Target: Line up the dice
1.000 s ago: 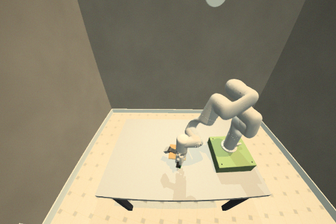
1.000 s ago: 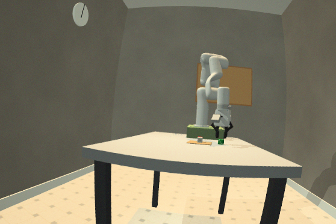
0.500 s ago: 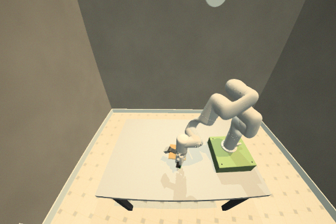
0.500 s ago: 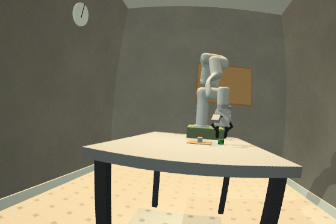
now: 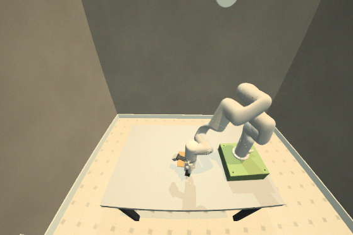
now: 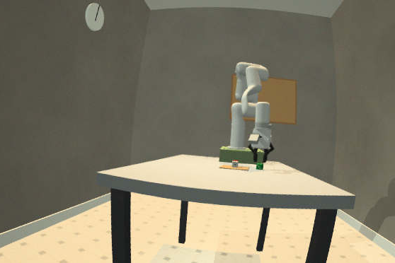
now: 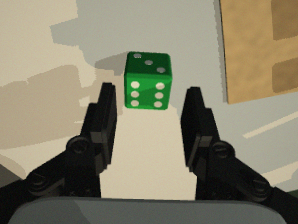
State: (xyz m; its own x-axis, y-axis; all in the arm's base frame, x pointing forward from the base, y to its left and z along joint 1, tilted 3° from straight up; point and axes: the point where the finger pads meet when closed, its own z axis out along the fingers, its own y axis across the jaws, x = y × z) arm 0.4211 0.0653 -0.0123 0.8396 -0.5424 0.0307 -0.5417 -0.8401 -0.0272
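My hand is 40 mm above the green die. From my hand the other things lie so: red die 60 mm behind, 120 mm to the right, 40 mm below; white die 10 mm behind, 130 mm to the right, 40 mm below; mat 10 mm behind, 130 mm to the right, 50 mm below.
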